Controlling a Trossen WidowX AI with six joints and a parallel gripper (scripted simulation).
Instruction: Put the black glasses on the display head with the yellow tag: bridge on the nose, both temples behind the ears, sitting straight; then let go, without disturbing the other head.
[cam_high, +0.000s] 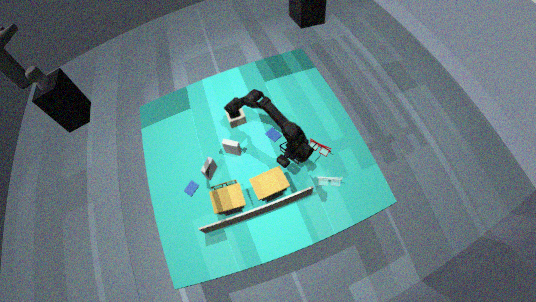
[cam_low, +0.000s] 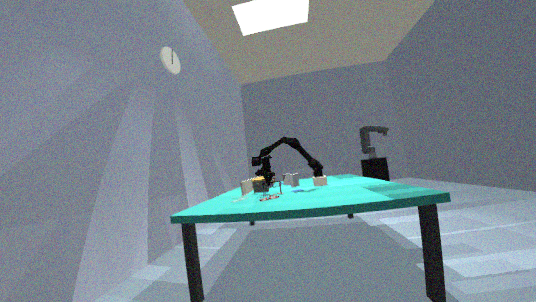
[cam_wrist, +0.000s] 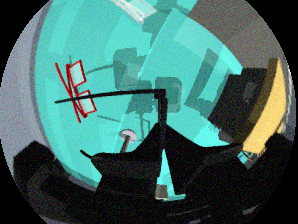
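My gripper tip is now 6 cm to the right of the black glasses, 5 cm past it and 1 cm below it. The rest, counted from my gripper tip: long bar: 28 cm to the right, 20 cm ahead, 1 cm below; white peg: 9 cm behind, 4 cm below, 3 cm to the left.
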